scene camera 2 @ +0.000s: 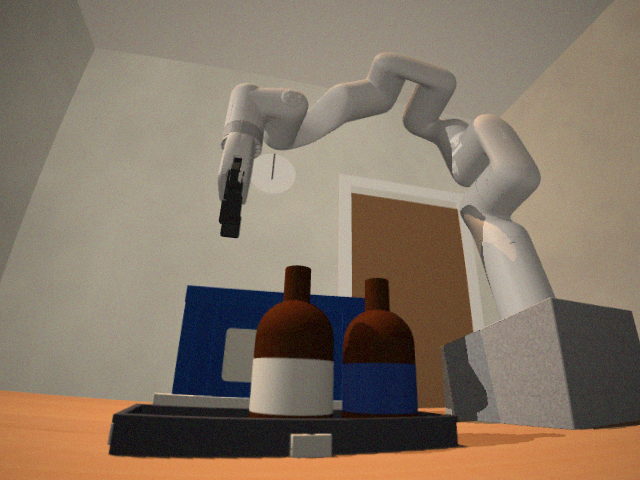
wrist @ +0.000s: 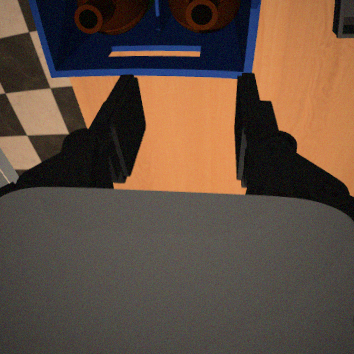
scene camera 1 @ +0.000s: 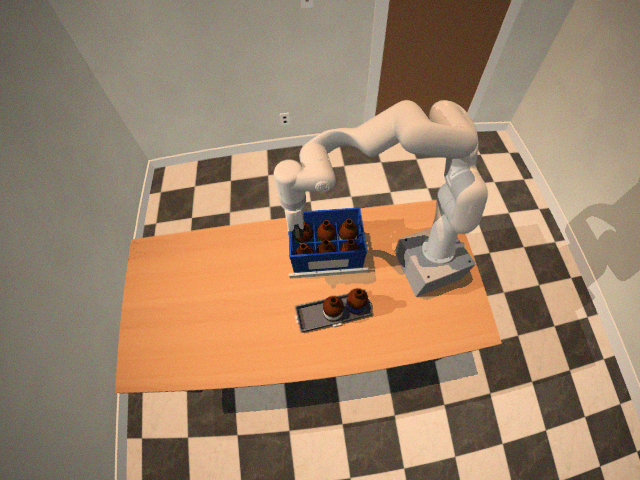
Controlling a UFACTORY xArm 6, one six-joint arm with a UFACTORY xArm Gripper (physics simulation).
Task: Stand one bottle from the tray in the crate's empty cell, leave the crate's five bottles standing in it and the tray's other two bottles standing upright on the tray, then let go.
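You'd find my gripper at (scene camera 2: pixel 229 230) and also at (wrist: pixel 187 99). There's a blue-labelled bottle (scene camera 2: pixel 379 380), but in the wrist view the blue-labelled bottle is out of frame. A white-labelled bottle (scene camera 2: pixel 293 367) is there too.
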